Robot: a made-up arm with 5 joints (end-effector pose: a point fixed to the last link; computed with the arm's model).
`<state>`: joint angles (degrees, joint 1 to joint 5).
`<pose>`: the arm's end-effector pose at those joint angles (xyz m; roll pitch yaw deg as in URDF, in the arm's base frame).
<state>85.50 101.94 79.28 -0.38 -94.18</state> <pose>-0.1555 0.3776 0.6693 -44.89 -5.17 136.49</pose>
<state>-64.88 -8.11 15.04 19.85 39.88</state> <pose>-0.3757 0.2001 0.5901 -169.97 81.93 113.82</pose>
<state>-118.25 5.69 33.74 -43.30 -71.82</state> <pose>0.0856 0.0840 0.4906 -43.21 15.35 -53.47</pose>
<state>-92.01 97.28 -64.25 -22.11 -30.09</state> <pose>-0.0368 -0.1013 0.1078 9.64 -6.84 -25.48</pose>
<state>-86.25 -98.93 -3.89 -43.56 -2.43</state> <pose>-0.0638 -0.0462 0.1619 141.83 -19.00 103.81</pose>
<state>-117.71 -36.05 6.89 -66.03 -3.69</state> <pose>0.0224 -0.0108 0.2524 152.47 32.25 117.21</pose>
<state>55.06 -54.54 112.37 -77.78 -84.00</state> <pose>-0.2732 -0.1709 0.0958 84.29 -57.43 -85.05</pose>
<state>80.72 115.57 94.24 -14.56 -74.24</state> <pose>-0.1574 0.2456 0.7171 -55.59 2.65 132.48</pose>
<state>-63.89 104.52 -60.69 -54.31 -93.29</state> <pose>0.1710 -0.1012 0.2544 78.57 -76.42 -77.71</pose>
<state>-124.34 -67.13 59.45 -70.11 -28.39</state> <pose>0.2006 -0.1210 0.2394 168.03 36.60 153.88</pose>
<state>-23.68 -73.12 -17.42 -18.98 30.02</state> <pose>-0.1017 -0.0965 0.0497 86.13 -3.83 116.32</pose>
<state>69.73 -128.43 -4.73 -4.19 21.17</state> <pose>0.2471 -0.1849 0.1982 3.54 38.24 95.86</pose>
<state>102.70 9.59 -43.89 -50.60 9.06</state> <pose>0.0469 0.0721 0.3405 -107.97 -31.71 151.88</pose>
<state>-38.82 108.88 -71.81 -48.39 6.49</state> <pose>0.1072 -0.1450 0.2170 1.37 -15.27 -1.17</pose>
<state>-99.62 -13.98 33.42 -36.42 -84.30</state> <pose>0.0237 -0.0199 0.5051 -20.65 9.70 -51.71</pose>
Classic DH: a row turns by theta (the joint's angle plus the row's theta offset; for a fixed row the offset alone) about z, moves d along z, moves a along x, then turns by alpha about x. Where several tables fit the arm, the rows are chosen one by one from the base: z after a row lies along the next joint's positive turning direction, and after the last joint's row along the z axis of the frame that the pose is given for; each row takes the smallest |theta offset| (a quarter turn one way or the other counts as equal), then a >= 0, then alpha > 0; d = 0 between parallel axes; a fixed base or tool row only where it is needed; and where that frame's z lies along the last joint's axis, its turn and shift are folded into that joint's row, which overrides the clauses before.
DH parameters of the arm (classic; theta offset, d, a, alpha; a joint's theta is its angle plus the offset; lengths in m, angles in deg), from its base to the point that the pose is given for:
base (fixed): 14.11 0.2041 0.0341 96.68
joint 1: 5.39 -0.0896 -0.0204 81.8
joint 2: -6.52 -0.3224 -0.0538 47.64
joint 3: -69.78 0.3687 -0.0167 -47.64
joint 4: -59.78 -0.3188 -0.0454 -126.11
joint 5: 39.18 -0.4408 0.0092 -83.37
tool (fixed): 169.33 -0.0597 0 0

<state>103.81 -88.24 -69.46 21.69 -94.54</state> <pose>0.3009 0.1953 0.1203 66.64 -71.81 44.57</pose>
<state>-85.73 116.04 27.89 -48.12 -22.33</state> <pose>-0.1193 0.2938 0.1457 -18.73 -50.98 -83.41</pose>
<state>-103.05 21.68 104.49 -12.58 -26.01</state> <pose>0.0385 0.6546 0.4416 -92.23 -53.71 -60.85</pose>
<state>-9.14 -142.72 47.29 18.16 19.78</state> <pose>0.2048 -0.4564 0.2577 71.63 52.49 98.69</pose>
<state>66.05 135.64 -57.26 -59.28 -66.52</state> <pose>-0.0847 -0.1206 0.1218 129.19 14.54 -176.58</pose>
